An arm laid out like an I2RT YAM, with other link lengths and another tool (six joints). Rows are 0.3 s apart.
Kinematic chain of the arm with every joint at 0, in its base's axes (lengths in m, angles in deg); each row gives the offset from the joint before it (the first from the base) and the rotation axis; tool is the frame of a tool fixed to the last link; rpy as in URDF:
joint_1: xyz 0 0 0.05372 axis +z
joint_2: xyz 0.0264 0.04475 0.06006 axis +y
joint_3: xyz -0.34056 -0.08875 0 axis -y
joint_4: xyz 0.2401 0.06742 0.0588 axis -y
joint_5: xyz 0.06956 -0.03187 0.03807 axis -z
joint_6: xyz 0.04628 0 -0.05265 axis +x
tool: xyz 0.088 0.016 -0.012 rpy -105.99 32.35 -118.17
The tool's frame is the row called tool.
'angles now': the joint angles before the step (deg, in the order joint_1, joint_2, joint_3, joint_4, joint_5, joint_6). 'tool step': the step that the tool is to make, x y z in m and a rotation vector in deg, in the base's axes. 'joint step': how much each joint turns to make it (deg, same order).
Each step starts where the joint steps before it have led.
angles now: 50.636 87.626 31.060 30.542 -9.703 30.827
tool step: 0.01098 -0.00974 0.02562 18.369 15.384 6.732
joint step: -10.219 3.341 -2.302 14.684 -24.599 17.237
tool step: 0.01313 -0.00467 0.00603 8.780 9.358 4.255
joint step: -4.710 6.084 -0.816 13.629 -11.746 13.377
